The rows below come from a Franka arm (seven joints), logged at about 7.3 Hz.
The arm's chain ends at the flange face. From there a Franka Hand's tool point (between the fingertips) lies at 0.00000 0.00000 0.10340 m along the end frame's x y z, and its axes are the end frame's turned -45 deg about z.
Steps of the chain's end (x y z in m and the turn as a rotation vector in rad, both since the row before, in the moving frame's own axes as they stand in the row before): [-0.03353 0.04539 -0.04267 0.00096 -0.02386 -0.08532]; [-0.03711 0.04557 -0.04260 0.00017 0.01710 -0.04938]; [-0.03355 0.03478 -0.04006 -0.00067 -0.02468 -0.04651]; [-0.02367 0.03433 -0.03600 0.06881 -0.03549 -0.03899]
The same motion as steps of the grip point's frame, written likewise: [-0.05755 0.00665 -0.04270 0.01755 -0.01619 -0.08532]; [-0.05717 0.00719 -0.04262 -0.01197 0.01221 -0.04938]; [-0.05021 -0.00084 -0.04009 0.01698 -0.01793 -0.04651]; [-0.03873 -0.00013 -0.03631 0.07375 0.02356 -0.03899]
